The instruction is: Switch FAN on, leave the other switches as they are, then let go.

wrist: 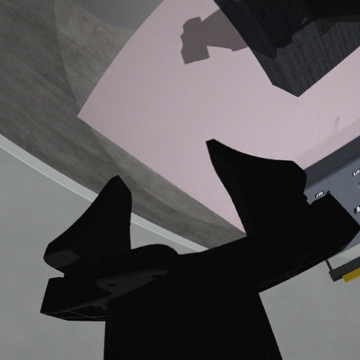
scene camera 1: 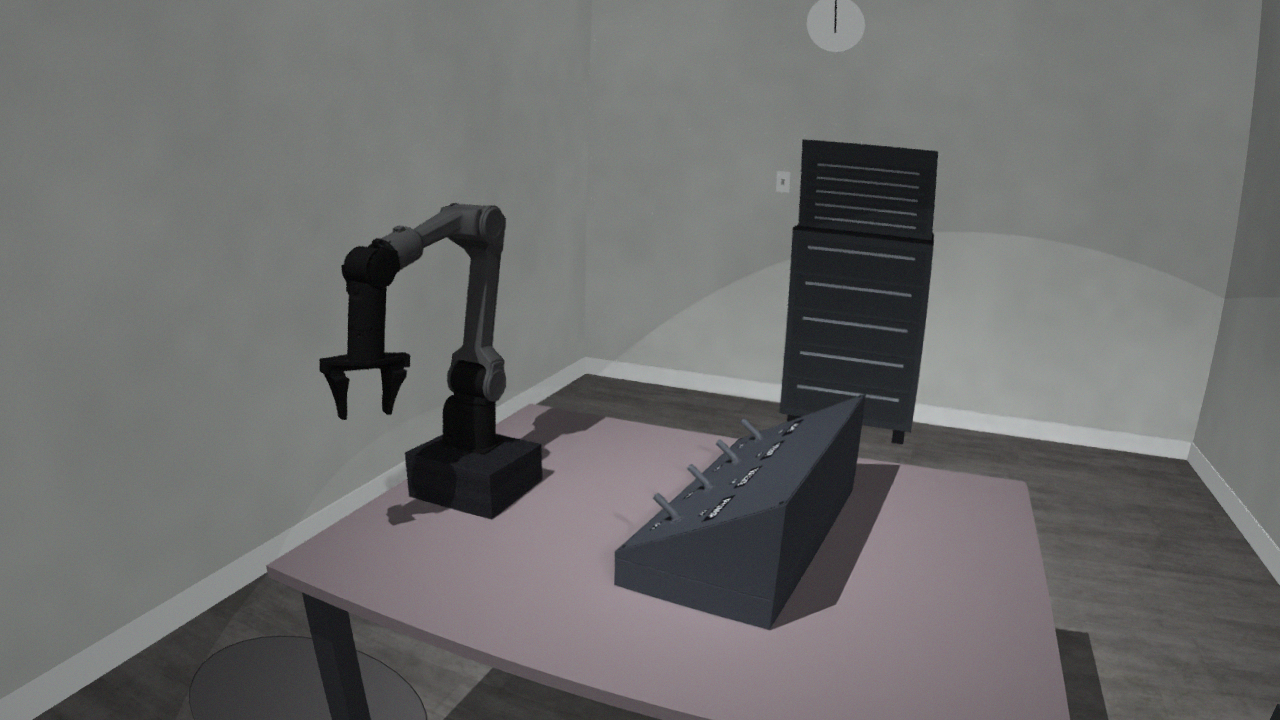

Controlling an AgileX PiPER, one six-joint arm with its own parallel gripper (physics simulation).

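A dark grey sloped switch panel [scene camera 1: 716, 559] [wrist: 342, 187] stands on the pink table. Several grey toggle levers stick up from its slope, among them the nearest lever [scene camera 1: 665, 505], a second lever [scene camera 1: 699, 476], a third lever [scene camera 1: 726, 451] and the farthest lever [scene camera 1: 750, 428]. Their white labels are too small to read surely, so I cannot tell which one is FAN. In the wrist view a corner of the panel shows at the right edge, partly behind a finger. My gripper [scene camera 1: 365, 415] [wrist: 164, 168] is open and empty, pointing down, high up and well to the left of the panel, apart from it.
The arm's black base block [scene camera 1: 474, 474] [wrist: 300, 70] stands on the pink table [scene camera 1: 537, 591] [wrist: 150, 100], between the gripper and the panel. A dark drawer cabinet [scene camera 1: 856, 304] stands by the back wall. A yellow piece [wrist: 352, 275] shows at the right edge of the wrist view.
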